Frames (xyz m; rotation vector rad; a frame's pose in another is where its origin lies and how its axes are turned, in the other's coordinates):
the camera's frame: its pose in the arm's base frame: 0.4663 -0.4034 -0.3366 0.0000 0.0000 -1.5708
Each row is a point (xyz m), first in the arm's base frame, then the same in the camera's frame.
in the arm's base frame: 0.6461 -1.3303 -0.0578
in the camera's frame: 0.9269 0.1798 0.2788
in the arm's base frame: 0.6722 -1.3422 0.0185
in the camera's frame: 0.9388 0.2059 0.3551
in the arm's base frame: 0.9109 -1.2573 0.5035
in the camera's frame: 0.8539 0.4446 0.8401
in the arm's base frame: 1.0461 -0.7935 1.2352
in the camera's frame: 0.3901 0.5798 1.5718
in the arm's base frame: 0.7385 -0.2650 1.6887
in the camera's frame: -0.1384 0.2722 2.0253
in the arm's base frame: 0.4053 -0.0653 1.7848
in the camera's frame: -0.3381 -0.0610 2.1214
